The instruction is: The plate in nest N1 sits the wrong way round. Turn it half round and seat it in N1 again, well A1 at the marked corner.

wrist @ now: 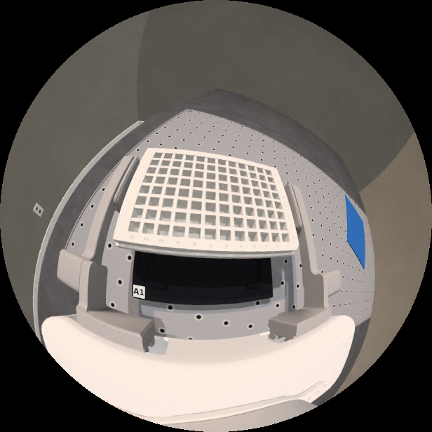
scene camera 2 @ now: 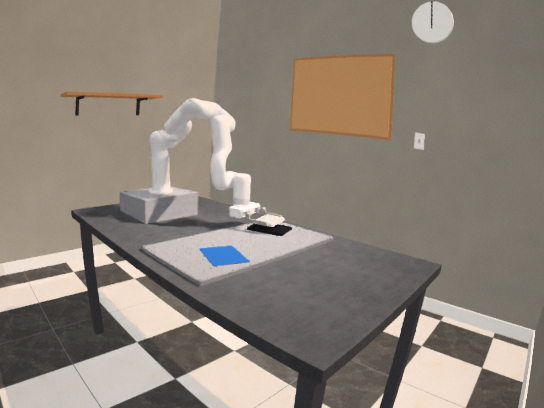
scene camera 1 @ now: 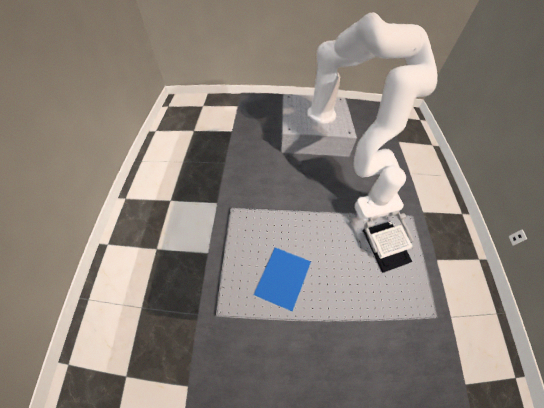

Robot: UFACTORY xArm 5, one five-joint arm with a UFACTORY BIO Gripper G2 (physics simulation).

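The white plate is a grid of square wells. My gripper is shut on it, one finger along each short side, and holds it roughly level above nest N1. The black nest lies below, partly hidden by the plate. The plate's long side lies across the nest's long side, about a quarter turn off. The A1 label marks the nest's near left corner in the wrist view. Small numbers run along the plate's near edge.
The nest stands on a grey perforated board near its right end in scene camera 1. A blue rectangle lies flat on the same board. The arm's base block stands behind.
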